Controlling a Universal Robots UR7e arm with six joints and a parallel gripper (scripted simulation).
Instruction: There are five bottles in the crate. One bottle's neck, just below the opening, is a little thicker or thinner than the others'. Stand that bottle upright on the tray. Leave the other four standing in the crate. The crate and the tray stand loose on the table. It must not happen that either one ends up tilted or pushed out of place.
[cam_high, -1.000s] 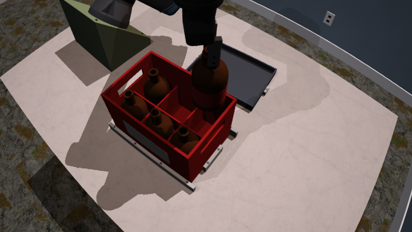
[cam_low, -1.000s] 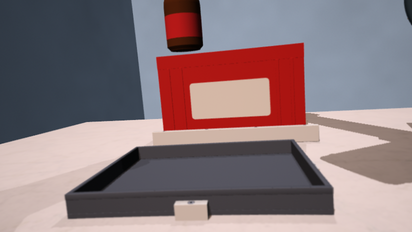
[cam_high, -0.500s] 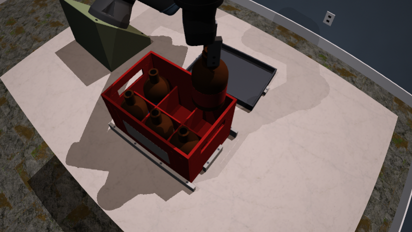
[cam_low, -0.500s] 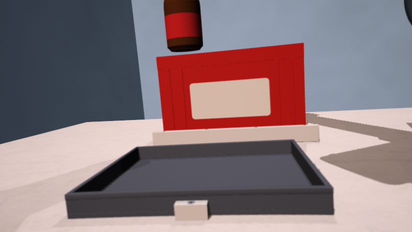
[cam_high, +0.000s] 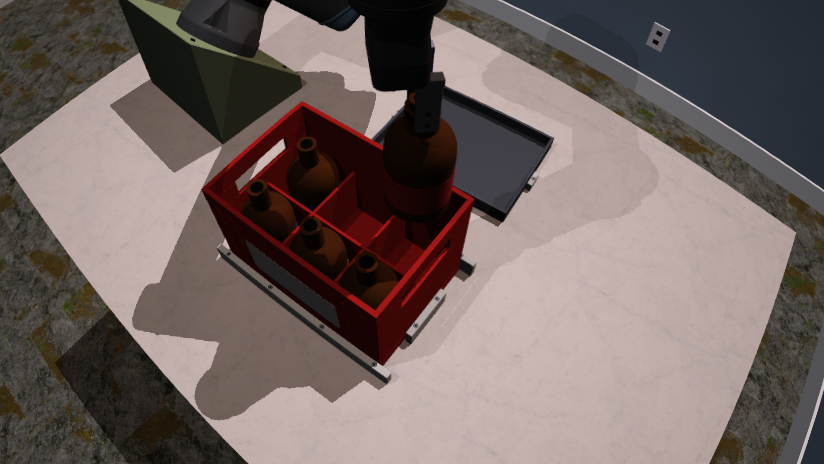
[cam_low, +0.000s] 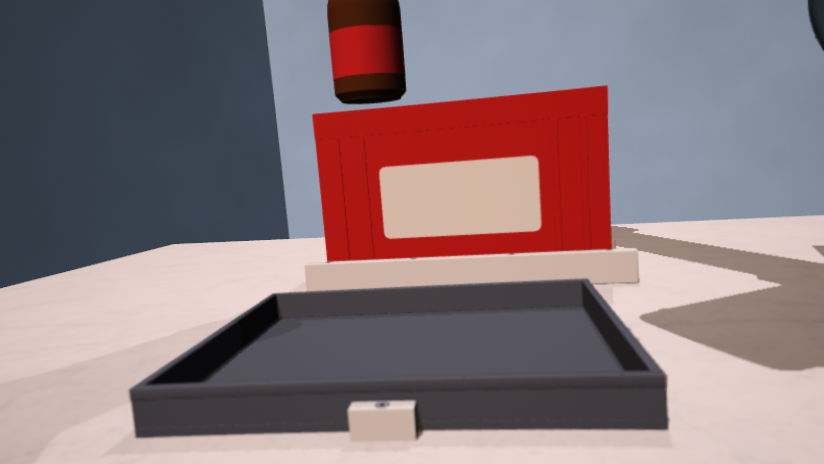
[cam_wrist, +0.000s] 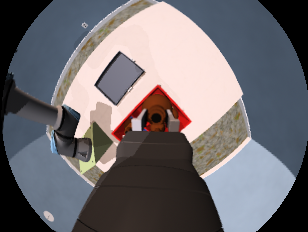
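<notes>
My hand is 70 mm above the bottle. The rest, counted from my hand: dark grey tray (330 mm below, 230 mm to the left, 100 mm behind); then red crate (260 mm below, 80 mm behind, 60 mm to the right).
</notes>
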